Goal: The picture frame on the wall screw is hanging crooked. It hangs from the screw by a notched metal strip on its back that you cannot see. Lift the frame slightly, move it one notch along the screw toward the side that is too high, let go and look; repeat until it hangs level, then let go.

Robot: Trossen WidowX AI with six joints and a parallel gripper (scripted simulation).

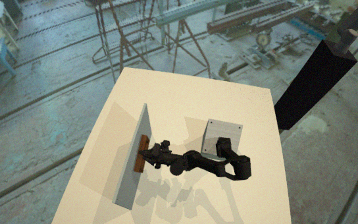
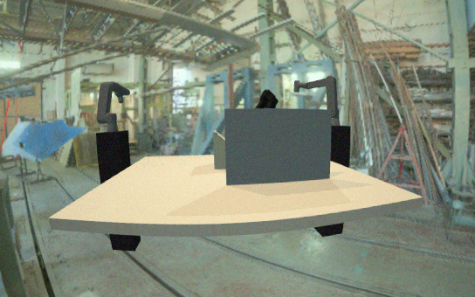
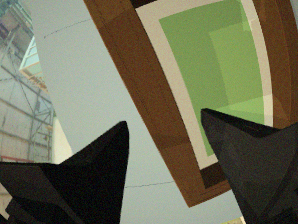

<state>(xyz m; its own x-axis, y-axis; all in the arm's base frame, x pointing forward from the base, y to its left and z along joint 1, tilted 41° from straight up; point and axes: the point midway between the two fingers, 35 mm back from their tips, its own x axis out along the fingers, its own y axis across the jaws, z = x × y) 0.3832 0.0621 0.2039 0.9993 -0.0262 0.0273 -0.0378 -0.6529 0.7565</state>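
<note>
Now: the brown wooden picture frame 50 mm below my gripper tip, 20 mm to the right of it and 10 mm ahead of it. Also, from my gripper tip: grey wall panel 70 mm below, 20 mm ahead.
</note>
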